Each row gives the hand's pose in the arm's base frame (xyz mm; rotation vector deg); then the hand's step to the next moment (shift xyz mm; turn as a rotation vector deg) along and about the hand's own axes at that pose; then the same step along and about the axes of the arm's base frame.
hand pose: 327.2 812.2 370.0 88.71 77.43 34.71
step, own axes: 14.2 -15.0 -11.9 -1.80 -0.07 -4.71
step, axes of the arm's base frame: -13.3 16.2 -11.3 -4.49 -0.13 2.29
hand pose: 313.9 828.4 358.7 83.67 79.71 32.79
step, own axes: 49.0 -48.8 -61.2 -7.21 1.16 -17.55
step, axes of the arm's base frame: -63.8 58.0 -32.9 -16.19 -0.72 9.94
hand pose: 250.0 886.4 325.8 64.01 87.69 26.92
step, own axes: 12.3 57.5 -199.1 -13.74 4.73 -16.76
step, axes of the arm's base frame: -159.0 91.6 97.1 -14.57 -4.74 16.04
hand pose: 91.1 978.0 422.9 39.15 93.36 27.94
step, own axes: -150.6 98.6 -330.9 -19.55 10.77 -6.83
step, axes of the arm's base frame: -296.9 -8.4 231.6 -3.34 -4.83 22.59
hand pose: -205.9 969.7 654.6 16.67 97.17 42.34
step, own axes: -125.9 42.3 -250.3 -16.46 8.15 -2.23
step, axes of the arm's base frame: -211.1 -116.9 148.6 0.69 -3.66 18.12
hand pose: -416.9 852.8 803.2 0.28 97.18 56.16
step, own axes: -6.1 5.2 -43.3 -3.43 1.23 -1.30
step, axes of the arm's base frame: -34.9 -25.2 9.4 -0.31 -1.57 3.52
